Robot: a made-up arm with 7 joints.
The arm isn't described. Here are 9 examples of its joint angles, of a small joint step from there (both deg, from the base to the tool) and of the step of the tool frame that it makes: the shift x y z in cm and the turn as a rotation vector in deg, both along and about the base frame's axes.
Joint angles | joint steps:
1: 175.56 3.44 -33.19 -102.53 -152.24 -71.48 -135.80 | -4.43 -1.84 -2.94 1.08 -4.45 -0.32 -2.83
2: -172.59 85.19 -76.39 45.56 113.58 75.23 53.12 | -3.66 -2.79 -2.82 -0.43 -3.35 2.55 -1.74
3: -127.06 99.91 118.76 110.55 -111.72 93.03 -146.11 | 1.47 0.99 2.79 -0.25 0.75 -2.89 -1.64
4: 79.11 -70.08 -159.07 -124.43 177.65 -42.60 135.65 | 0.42 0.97 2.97 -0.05 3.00 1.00 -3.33
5: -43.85 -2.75 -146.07 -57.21 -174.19 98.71 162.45 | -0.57 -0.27 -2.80 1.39 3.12 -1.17 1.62
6: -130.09 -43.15 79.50 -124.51 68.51 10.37 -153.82 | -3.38 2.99 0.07 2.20 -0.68 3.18 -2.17
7: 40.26 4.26 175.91 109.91 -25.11 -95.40 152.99 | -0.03 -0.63 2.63 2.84 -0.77 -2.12 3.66
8: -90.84 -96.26 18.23 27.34 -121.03 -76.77 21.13 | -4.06 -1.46 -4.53 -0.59 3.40 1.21 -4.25
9: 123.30 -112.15 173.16 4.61 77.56 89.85 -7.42 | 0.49 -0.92 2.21 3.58 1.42 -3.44 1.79
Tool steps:
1: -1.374 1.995 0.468 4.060 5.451 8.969
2: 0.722 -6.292 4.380 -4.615 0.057 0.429
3: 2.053 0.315 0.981 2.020 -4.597 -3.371
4: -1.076 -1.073 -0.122 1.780 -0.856 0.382
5: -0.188 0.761 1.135 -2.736 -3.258 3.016
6: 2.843 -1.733 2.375 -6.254 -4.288 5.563
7: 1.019 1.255 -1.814 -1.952 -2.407 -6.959
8: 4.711 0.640 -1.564 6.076 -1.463 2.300
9: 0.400 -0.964 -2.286 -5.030 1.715 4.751
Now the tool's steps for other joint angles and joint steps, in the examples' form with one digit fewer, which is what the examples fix.
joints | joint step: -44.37 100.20 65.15 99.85 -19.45 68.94 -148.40 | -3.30 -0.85 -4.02 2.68 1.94 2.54 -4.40
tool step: -3.07 3.13 0.05 -2.05 2.16 -2.04
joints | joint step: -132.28 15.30 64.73 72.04 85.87 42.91 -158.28 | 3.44 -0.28 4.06 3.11 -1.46 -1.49 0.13
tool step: 5.49 -2.81 -1.55 -1.70 1.80 -6.43
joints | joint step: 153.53 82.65 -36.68 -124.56 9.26 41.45 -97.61 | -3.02 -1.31 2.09 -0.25 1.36 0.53 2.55
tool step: 0.95 -2.77 1.53 1.60 -0.55 0.25
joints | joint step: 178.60 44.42 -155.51 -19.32 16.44 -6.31 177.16 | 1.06 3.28 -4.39 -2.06 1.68 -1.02 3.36
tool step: -3.95 0.98 -6.68 0.65 -6.88 -0.91
